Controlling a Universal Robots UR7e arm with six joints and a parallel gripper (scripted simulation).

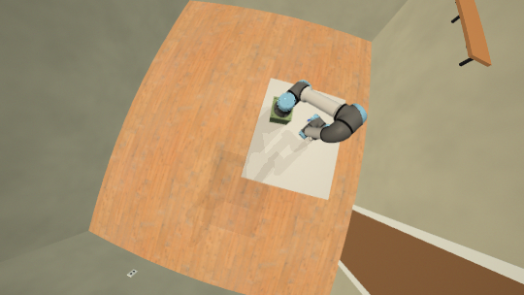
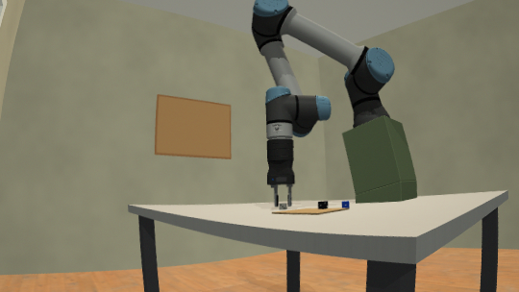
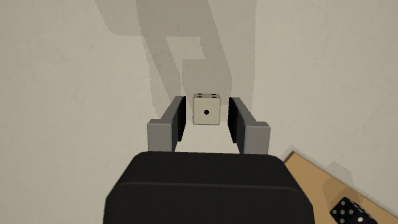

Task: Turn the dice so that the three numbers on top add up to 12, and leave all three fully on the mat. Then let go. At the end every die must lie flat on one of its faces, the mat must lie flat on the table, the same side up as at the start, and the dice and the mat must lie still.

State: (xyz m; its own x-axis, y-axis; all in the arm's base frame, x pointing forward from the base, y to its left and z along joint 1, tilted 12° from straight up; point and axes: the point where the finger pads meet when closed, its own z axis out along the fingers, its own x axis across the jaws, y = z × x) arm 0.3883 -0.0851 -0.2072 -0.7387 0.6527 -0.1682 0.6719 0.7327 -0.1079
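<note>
My hand is 20 mm above the white die. The rest, counted from my hand: blue die: 170 mm to the left, 90 mm behind, 20 mm below; then black die: 150 mm to the left, 30 mm behind, 10 mm below; then tan mat: 160 mm to the left, 30 mm below, 20 mm ahead.
</note>
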